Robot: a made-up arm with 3 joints.
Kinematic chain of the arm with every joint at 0, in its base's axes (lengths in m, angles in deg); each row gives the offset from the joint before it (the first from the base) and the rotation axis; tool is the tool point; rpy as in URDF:
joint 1: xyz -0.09 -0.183 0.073 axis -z
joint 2: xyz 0 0.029 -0.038 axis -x
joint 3: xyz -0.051 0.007 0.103 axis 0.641 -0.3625 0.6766
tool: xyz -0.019 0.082 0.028 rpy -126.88 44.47 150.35
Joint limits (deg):
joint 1: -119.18..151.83
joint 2: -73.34..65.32
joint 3: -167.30..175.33
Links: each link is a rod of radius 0.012 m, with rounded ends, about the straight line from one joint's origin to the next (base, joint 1, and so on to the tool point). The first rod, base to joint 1, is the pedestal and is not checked.
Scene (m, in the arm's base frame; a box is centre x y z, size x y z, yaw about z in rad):
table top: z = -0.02
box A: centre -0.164 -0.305 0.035 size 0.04 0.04 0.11 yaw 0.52
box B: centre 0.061 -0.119 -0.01 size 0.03 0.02 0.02 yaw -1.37
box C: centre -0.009 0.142 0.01 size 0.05 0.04 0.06 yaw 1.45
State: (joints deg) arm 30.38 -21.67 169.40
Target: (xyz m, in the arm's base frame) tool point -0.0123 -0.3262 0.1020
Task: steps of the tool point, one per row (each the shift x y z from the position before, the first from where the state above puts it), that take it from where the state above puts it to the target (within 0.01 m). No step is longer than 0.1 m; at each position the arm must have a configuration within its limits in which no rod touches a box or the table.
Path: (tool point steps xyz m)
1: -0.0137 -0.0108 0.0170
2: -0.0095 -0.0096 0.0198
3: -0.0060 -0.0067 0.0208
4: -0.0039 -0.0029 0.0200
5: -0.0034 0.0012 0.0173
6: 0.0190 -0.0477 -0.0040
7: 0.0346 -0.0387 -0.0074
8: 0.0459 -0.0249 -0.0109
9: 0.0518 -0.0079 -0.0143
10: 0.0511 0.0098 -0.0175

